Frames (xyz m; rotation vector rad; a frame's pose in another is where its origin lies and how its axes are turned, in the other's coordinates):
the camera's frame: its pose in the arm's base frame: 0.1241 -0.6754 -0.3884 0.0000 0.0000 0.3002
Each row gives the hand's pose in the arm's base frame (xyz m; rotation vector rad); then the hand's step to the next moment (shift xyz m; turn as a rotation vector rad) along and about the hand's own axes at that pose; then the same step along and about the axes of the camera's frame.
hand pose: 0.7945 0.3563 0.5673 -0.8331 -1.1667 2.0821
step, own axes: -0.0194 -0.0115 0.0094 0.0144 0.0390 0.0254
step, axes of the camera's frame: 0.0026 -0.0158 0.0184 -0.0399 -0.0072 -0.0271
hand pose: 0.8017 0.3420 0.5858 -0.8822 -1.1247 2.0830
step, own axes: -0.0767 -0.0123 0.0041 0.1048 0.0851 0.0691
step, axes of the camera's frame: 0.0267 -0.0653 0.0328 -0.1243 0.0473 -0.0729
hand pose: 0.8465 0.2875 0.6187 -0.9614 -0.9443 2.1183
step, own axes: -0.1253 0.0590 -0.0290 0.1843 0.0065 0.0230
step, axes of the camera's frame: 0.0391 -0.1351 -0.0157 -0.0768 0.1579 -0.0609
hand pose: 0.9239 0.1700 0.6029 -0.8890 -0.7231 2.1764
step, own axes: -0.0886 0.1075 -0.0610 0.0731 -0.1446 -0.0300
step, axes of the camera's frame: 0.0169 -0.1296 -0.0777 0.0794 0.1342 0.0533
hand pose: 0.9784 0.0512 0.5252 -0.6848 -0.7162 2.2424
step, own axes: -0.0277 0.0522 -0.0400 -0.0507 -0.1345 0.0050
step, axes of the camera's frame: 0.0073 -0.0448 -0.0550 0.0972 0.0171 0.1046
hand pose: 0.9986 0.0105 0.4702 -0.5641 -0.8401 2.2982
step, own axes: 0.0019 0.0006 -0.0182 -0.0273 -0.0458 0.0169
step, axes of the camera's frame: 0.0109 0.0056 -0.0136 0.0278 -0.0063 0.0481
